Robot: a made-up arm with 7 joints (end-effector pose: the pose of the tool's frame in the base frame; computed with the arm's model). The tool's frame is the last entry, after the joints. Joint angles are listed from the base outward.
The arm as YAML. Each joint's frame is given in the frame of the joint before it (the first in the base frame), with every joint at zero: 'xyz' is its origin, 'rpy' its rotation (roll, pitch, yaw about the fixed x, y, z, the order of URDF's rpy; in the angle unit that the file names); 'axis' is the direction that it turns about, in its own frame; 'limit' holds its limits. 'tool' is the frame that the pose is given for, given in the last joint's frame.
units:
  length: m
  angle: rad
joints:
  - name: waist
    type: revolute
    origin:
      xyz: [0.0, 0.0, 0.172]
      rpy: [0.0, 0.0, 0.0]
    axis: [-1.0, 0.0, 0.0]
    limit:
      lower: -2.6
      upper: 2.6
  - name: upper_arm
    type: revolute
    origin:
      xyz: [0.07, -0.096, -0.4]
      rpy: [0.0, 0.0, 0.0]
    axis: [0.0, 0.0, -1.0]
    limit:
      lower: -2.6
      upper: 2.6
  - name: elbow
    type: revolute
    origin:
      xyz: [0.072, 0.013, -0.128]
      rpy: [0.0, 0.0, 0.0]
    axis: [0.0, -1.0, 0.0]
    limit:
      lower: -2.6
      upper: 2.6
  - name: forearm
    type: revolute
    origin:
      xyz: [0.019, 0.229, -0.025]
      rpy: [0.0, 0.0, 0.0]
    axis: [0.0, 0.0, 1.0]
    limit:
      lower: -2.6
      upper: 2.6
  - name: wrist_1
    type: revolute
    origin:
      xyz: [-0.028, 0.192, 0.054]
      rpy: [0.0, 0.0, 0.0]
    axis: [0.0, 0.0, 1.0]
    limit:
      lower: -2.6
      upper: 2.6
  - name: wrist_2
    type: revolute
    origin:
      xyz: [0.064, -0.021, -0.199]
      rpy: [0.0, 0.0, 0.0]
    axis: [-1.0, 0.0, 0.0]
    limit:
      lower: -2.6
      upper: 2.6
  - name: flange
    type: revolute
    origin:
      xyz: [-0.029, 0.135, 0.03]
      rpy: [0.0, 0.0, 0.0]
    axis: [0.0, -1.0, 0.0]
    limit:
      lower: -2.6
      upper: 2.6
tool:
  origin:
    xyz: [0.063, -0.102, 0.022]
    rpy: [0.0, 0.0, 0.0]
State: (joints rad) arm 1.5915 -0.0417 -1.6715 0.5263 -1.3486 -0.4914 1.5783
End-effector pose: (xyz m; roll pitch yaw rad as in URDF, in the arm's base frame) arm 0.0667 -0.4074 -0.0843 -2.4658 -0.2753 0.2802
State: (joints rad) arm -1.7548 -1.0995 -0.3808 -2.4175 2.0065 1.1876 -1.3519
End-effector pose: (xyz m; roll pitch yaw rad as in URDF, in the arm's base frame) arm 0.1074 0.7718 0.4226 0.1778 0.6552 0.5237
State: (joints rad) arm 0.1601 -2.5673 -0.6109 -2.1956 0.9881 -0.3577 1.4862
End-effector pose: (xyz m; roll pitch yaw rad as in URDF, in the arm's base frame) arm -0.1468 -0.2149 -0.4883 -0.5260 -1.0550 1.8493
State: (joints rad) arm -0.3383 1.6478 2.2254 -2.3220 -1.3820 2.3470 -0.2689
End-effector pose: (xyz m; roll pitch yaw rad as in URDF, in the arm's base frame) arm 0.2575 -0.1723 -0.2213 2.1147 0.8539 -0.1428
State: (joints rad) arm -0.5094 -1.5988 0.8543 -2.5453 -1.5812 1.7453 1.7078
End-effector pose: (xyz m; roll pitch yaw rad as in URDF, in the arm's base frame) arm -0.0072 0.4679 -0.2522 -0.0941 0.8450 0.0494
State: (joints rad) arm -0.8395 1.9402 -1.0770 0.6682 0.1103 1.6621 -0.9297
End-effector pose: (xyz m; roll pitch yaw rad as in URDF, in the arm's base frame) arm 0.5028 0.3530 -0.3217 2.5663 1.0889 2.3640
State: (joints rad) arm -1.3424 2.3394 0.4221 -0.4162 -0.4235 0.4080 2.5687
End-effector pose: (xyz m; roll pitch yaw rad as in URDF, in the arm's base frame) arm 0.2719 0.4838 -0.5180 -1.7418 0.0564 -0.3162
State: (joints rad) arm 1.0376 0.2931 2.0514 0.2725 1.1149 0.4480 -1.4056
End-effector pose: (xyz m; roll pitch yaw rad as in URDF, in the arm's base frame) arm 0.4766 -0.2584 -0.3144 -2.8684 -0.5088 0.8450
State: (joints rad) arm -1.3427 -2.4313 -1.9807 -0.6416 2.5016 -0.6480 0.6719
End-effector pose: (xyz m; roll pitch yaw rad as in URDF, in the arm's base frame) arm -0.2088 0.4898 -0.4624 1.1577 0.4688 2.8842
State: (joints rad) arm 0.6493 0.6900 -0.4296 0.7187 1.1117 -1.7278 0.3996
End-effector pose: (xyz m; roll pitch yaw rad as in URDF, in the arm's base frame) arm 0.3427 -0.1525 -0.5173 1.6211 0.5381 0.6084
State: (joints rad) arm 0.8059 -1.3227 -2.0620 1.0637 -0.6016 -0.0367 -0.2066
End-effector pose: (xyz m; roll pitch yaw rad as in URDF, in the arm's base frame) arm -0.2858 -0.2967 -0.0951 -3.0729 0.1305 -2.1894
